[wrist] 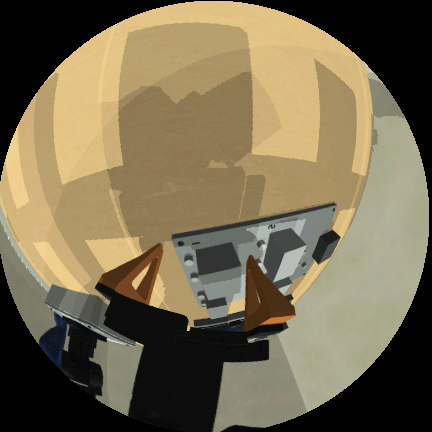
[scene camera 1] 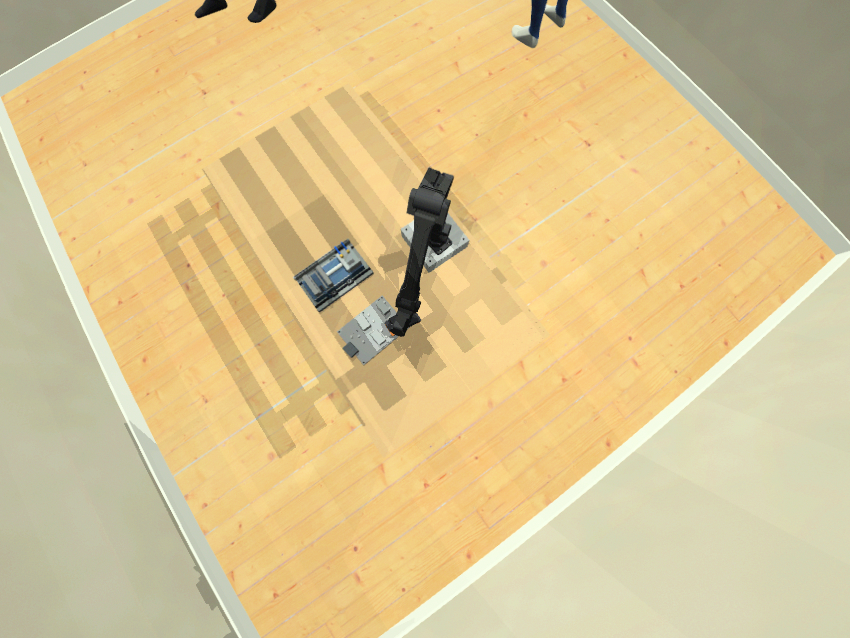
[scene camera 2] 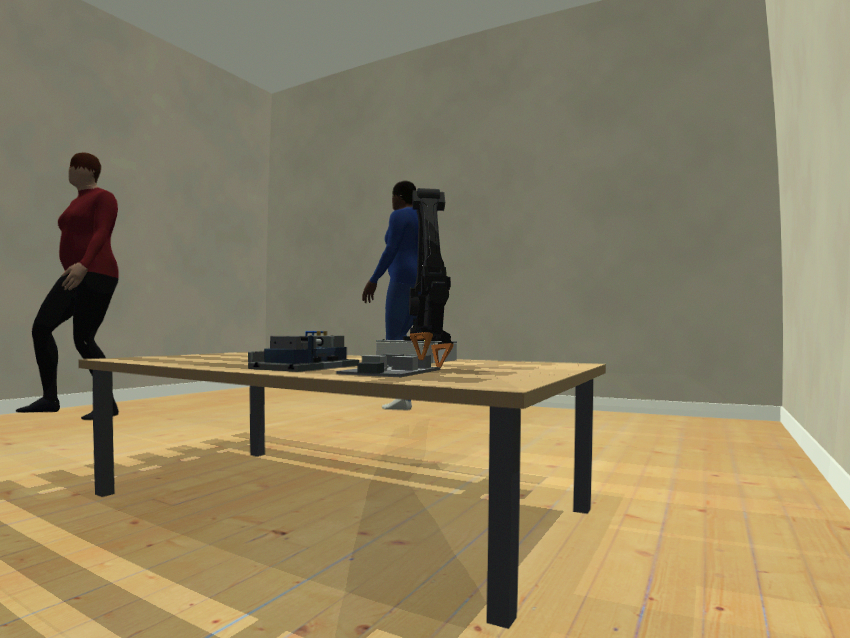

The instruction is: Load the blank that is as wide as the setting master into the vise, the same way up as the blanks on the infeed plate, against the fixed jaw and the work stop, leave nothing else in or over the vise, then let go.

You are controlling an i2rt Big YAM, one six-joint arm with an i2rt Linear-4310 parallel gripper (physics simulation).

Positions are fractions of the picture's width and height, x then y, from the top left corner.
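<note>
Wrist view: my gripper (wrist: 0.47,0.59), open and holding nothing, and a grey infeed plate (wrist: 0.72,0.52). Scene camera 1 also shows the grey infeed plate (scene camera 1: 0.43,0.55).
</note>
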